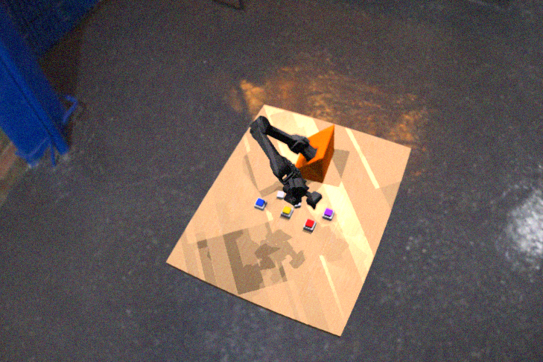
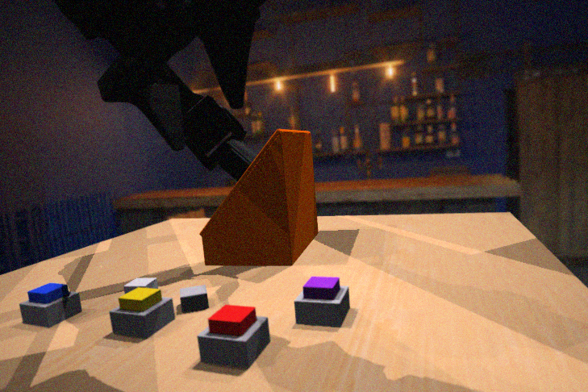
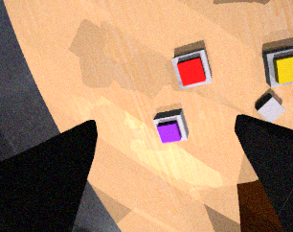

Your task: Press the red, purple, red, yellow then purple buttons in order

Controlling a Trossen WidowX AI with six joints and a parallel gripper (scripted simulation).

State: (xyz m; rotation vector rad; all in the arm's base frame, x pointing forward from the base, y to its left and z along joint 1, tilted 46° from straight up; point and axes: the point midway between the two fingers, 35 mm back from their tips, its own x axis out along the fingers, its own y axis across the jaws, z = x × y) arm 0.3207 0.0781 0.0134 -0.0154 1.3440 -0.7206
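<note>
Now: gripper tip 170 mm above the red button and 10 mm past it. Also, from my gripper tip: small grey block (190 mm below, 110 mm behind, 90 mm to the right); then purple button (170 mm below, 80 mm to the left, 80 mm behind); then yellow button (170 mm below, 120 mm to the right, 50 mm behind).
</note>
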